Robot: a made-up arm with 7 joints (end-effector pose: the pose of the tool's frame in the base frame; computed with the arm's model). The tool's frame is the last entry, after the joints. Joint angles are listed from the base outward.
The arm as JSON. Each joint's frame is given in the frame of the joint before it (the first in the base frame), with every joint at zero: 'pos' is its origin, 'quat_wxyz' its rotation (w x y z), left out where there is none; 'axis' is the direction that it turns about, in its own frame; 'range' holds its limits. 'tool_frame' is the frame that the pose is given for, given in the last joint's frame.
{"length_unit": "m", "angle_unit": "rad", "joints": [
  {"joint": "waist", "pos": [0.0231, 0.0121, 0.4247], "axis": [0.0, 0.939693, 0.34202], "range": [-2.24, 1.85]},
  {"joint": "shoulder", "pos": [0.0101, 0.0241, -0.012], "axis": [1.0, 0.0, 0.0], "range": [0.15, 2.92]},
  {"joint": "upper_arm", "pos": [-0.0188, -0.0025, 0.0], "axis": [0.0, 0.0, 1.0], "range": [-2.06, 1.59]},
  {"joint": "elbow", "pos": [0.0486, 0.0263, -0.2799], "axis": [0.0, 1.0, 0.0], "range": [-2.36, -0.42]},
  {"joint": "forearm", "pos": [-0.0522, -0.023, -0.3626], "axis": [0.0, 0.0, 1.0], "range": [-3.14, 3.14]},
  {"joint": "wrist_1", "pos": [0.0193, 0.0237, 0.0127], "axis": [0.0, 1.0, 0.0], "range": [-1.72, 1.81]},
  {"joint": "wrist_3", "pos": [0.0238, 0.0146, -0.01], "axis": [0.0, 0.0, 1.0], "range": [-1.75, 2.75]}
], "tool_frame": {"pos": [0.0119, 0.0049, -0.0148], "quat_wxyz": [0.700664, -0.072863, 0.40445, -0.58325]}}
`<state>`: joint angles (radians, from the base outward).
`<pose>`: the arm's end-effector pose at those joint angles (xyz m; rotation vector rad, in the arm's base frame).
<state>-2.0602 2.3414 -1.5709 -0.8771 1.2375 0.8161 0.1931</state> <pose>0.0482 0.6386 0.7067 0.5329 0.0408 0.0827</pose>
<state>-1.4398 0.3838 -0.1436 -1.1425 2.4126 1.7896 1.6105</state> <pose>0.5860 -0.1277 0.6466 -1.7169 0.9732 -1.6036</pose>
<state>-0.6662 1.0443 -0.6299 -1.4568 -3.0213 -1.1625 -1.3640</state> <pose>0.5420 0.1838 0.2479 0.2689 -0.1357 -0.2235</pose>
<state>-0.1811 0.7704 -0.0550 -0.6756 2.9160 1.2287 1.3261</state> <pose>0.3508 0.4053 -0.0259 -2.6033 -0.5980 0.4466</pose>
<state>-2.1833 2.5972 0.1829 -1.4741 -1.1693 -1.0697 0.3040</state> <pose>-0.3507 0.1619 0.6825 -2.3778 -1.6578 -1.0909</pose>
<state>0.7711 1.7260 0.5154 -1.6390 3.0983 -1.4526 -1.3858</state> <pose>0.3103 0.4508 0.3947 1.0633 0.2179 0.4204</pose>
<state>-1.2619 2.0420 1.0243 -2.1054 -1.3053 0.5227 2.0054</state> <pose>-0.2104 -0.0174 0.7042 -1.8973 1.6287 -0.9807</pose>
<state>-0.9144 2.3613 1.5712 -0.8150 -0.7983 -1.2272 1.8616</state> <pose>-0.3589 0.2388 0.8049 2.6880 -1.4228 -0.4849</pose>
